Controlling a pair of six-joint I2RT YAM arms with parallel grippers.
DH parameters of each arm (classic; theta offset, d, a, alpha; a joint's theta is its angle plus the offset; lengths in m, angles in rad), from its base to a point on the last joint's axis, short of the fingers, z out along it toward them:
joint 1: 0 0.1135 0.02 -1.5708
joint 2: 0 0 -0.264 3.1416
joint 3: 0.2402 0 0.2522 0
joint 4: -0.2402 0 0.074 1.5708
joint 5: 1.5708 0 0 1.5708
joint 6: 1.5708 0.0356 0 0
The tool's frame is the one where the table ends.
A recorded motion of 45 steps. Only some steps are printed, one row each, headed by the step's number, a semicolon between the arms.
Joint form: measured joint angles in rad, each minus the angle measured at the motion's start. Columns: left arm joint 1, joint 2, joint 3, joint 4, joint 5, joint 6; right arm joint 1, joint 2, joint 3, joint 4, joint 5, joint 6.
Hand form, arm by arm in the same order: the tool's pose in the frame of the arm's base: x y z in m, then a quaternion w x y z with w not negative. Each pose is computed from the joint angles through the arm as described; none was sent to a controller.
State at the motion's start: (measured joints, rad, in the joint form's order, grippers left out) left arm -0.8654 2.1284 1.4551 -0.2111 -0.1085 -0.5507; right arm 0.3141 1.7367 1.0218 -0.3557 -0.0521 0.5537
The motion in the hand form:
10: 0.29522 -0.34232 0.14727 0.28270 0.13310 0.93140 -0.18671; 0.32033 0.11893 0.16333 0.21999 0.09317 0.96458 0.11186
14: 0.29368 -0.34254 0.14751 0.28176 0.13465 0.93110 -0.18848; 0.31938 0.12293 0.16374 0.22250 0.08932 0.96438 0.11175
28: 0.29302 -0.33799 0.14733 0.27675 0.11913 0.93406 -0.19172; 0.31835 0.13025 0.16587 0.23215 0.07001 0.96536 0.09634
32: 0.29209 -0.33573 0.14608 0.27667 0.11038 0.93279 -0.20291; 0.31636 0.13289 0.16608 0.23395 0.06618 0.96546 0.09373
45: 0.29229 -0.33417 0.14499 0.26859 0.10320 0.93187 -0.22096; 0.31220 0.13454 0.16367 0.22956 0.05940 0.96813 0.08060
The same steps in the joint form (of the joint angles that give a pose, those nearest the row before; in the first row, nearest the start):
10: -0.0008 -0.0210 -0.0324 0.0114 0.0191 0.0004; 0.0404 0.0031 0.0080 -0.0065 0.0427 -0.0042
14: -0.0034 -0.0244 -0.0370 0.0134 0.0221 0.0000; 0.0530 0.0031 0.0088 -0.0027 0.0492 -0.0011
28: 0.0023 -0.0366 -0.0557 0.0153 0.0260 -0.0294; 0.0778 0.0046 0.0191 -0.0076 0.0866 -0.0259
32: 0.0050 -0.0450 -0.0790 0.0450 0.0378 -0.0485; 0.0881 0.0011 0.0156 -0.0069 0.0957 -0.0259
45: 0.0103 -0.0488 -0.0934 0.0679 0.0717 -0.0702; 0.0996 -0.0007 0.0073 -0.0206 0.1167 -0.0336

